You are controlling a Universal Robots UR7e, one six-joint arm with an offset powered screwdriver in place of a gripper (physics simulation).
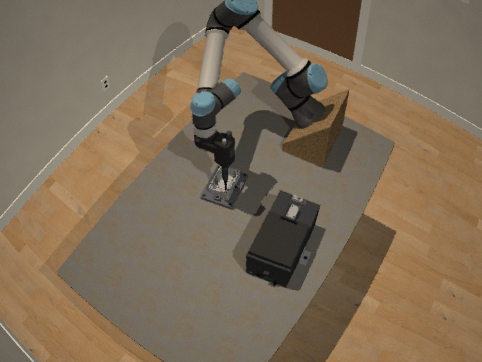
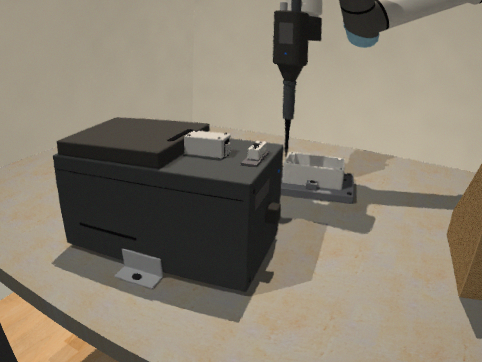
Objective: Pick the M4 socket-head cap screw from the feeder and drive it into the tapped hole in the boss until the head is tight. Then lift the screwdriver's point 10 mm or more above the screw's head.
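Note:
My screwdriver (image 1: 225, 189) (image 2: 286, 151) points straight down, its tip low at one corner of the white open-topped housing (image 1: 217, 189) (image 2: 320, 173). A small thing at the bit's end looks like the M4 screw, though it is tiny and hard to make out. The tip appears at or just above the rim. The tapped hole and boss under it are too small to tell. The black feeder (image 1: 282, 240) (image 2: 155, 215) stands apart from the tool, with a small pale pick-up block (image 1: 298, 199) (image 2: 257, 152) on its top.
The housing sits on a grey fixture plate (image 1: 206, 199) (image 2: 345, 195). A larger white block (image 1: 292, 211) (image 2: 206, 145) stands on the feeder's top. A metal bracket (image 1: 305, 257) (image 2: 142, 265) is at the feeder's side. A brown wedge-shaped block (image 1: 320, 137) (image 2: 467, 240) stands at the robot's base.

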